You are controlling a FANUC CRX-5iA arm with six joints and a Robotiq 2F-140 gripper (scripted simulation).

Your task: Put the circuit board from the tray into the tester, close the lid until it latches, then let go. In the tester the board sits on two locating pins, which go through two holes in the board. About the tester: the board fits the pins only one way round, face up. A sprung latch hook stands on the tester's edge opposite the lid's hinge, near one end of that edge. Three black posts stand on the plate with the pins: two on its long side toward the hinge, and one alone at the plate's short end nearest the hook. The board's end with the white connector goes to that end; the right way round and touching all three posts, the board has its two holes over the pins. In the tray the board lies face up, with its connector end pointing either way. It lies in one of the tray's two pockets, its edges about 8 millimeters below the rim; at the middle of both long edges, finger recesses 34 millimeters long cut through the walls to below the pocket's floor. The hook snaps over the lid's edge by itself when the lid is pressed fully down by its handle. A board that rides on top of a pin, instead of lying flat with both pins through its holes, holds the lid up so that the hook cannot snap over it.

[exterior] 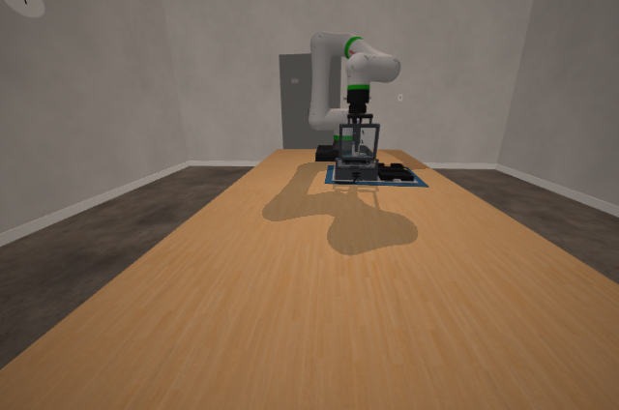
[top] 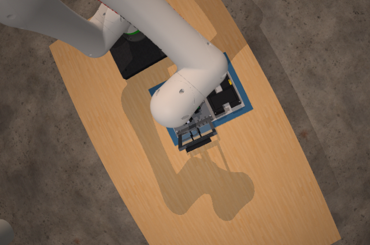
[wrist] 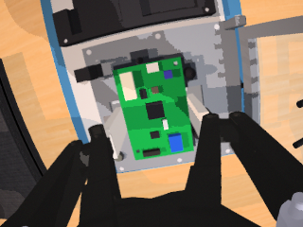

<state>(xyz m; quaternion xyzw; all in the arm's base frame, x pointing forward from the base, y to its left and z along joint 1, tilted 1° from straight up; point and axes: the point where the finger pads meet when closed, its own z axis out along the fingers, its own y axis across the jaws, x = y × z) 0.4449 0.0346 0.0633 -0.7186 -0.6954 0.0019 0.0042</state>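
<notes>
Now: the green circuit board 2 cm below my hand. The rest, counted from my hand: clear lid 13 cm ahead, 8 cm above; black latch hook 6 cm behind, 6 cm to the left, 2 cm below; tester 3 cm ahead, 3 cm to the left, 1 cm above.
</notes>
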